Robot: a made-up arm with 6 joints.
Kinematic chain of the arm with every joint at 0, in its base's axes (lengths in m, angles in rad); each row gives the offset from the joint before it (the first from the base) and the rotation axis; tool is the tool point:
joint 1: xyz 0 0 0.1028 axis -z
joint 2: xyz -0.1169 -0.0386 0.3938 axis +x
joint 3: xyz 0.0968 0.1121 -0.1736 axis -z
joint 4: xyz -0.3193 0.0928 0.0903 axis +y
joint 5: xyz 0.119 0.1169 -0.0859 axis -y
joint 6: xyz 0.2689 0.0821 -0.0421 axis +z
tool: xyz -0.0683 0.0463 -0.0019
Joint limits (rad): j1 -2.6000..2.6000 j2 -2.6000..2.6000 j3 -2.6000..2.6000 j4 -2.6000..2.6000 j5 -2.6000..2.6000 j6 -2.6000..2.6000
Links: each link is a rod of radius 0.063 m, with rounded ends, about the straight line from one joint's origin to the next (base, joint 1, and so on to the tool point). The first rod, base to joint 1, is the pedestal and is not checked.
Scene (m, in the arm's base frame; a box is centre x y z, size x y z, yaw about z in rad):
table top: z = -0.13
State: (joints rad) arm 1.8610 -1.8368 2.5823 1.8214 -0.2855 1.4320
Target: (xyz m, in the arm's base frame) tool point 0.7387 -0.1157 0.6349
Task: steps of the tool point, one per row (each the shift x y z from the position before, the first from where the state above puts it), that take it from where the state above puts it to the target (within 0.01 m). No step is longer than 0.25 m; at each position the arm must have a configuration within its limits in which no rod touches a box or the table.
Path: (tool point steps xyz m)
1: 0.1407 -0.1481 0.0335
2: 0.1811 -0.1039 0.0339
3: 0.2073 -0.0480 0.0341
4: 0.2158 0.0148 0.0341
5: 0.2045 0.0786 0.0336
6: 0.1740 0.1373 0.0330
7: 0.1261 0.1848 0.0321
8: 0.0651 0.2157 0.0310

